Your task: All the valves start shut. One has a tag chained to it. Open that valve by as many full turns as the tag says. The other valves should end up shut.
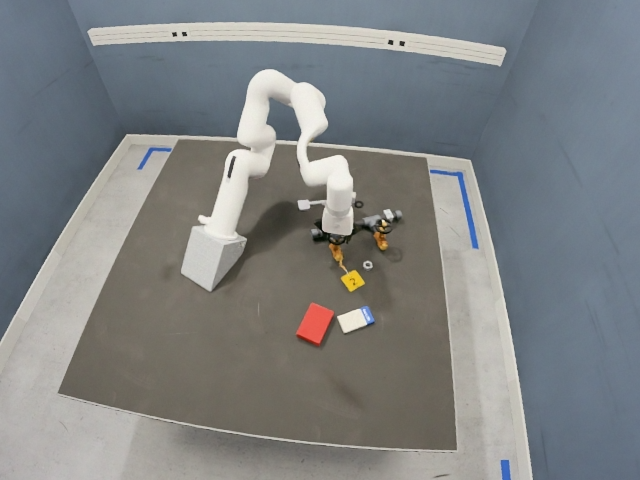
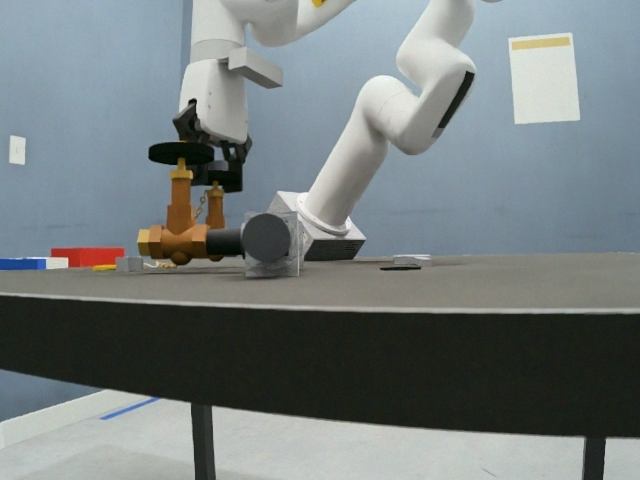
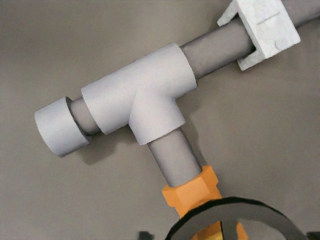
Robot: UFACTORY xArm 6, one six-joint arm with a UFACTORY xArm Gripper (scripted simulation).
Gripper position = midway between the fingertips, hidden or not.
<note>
I see my gripper [image 2: 215, 188] and a red block [image 2: 77, 257].
The red block also shows in image 1 [image 1: 317, 319]. My gripper is seen too in image 1 [image 1: 336, 238]. Image 3 misses the red block: it is out of frame.
</note>
